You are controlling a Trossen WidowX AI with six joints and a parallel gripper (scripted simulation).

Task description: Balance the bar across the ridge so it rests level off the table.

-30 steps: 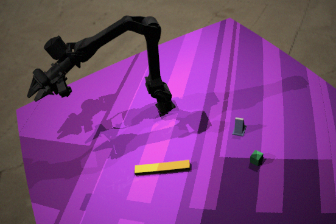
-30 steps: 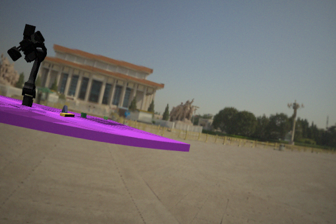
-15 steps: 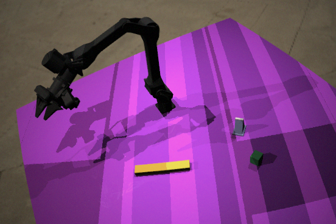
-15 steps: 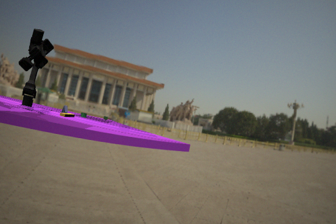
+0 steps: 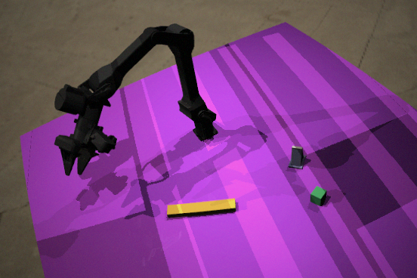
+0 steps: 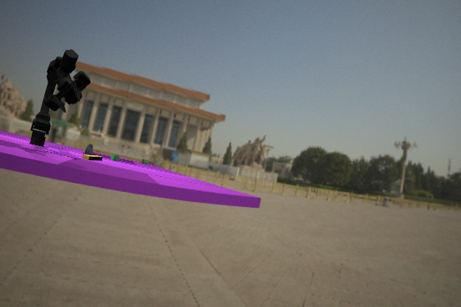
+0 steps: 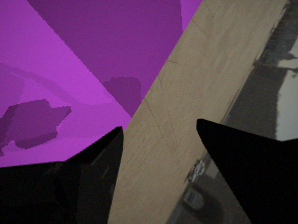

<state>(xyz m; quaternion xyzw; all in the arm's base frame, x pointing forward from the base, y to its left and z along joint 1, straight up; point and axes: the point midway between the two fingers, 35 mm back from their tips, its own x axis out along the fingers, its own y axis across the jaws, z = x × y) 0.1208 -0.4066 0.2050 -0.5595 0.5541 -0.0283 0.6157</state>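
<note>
Now: the yellow bar 28 cm to the left of my gripper tip, 17 cm below it and 15 cm ahead of it. From my gripper tip the other things lie so: small green cube 56 cm to the left, 30 cm ahead, 17 cm below.
</note>
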